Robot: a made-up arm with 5 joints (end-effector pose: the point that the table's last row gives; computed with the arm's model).
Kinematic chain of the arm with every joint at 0, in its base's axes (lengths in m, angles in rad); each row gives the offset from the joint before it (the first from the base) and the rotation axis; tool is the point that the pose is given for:
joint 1: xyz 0 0 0.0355 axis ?
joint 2: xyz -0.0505 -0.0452 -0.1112 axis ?
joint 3: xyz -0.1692 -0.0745 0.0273 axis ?
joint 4: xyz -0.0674 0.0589 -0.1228 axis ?
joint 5: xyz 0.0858 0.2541 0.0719 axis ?
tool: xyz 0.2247 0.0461 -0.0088
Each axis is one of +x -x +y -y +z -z.
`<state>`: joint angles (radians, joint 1 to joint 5).
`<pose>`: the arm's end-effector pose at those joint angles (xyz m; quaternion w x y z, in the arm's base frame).
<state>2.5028 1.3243 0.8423 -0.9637 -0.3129</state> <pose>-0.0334 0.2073 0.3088 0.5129 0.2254 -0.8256 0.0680</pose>
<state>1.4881 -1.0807 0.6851 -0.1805 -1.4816</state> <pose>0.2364 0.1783 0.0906 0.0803 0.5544 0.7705 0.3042</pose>
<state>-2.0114 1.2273 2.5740 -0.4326 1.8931</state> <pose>-0.4291 0.1899 0.2612 0.7536 -0.0699 0.0241 0.6532</pose>
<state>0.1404 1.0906 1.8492 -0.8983 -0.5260</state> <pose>0.1674 -0.0297 -0.5042 0.7854 -0.0266 0.4366 -0.4381</pose>
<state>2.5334 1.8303 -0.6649 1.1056 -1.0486</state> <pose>0.1884 -0.3204 0.1559 0.1341 -0.4865 0.0694 -0.8605</pose>
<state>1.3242 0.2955 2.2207 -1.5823 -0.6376</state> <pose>0.5530 -0.3031 -0.2491 0.7985 -0.0729 0.1067 -0.5880</pose>
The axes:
joint 1: -y
joint 2: +x
joint 3: -z
joint 4: +x
joint 5: +y

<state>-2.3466 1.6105 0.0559 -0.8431 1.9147</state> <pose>0.1868 0.3617 0.2396 0.5145 -0.3635 -0.7714 0.0894</pose>
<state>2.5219 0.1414 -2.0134 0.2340 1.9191</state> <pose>0.6172 -0.3184 -0.0238 0.5132 -0.7325 -0.1186 -0.4312</pose>
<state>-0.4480 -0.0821 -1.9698 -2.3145 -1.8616</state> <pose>-0.5067 -0.2227 -0.3988 0.3331 -0.1265 0.6999 -0.6189</pose>
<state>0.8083 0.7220 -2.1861 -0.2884 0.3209</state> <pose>-0.2136 0.0140 -0.6361 0.3320 -0.3323 -0.5254 0.7094</pose>
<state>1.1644 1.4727 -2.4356 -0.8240 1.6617</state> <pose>0.1974 0.3519 -0.3870 0.5282 -0.3626 -0.7489 0.1692</pose>
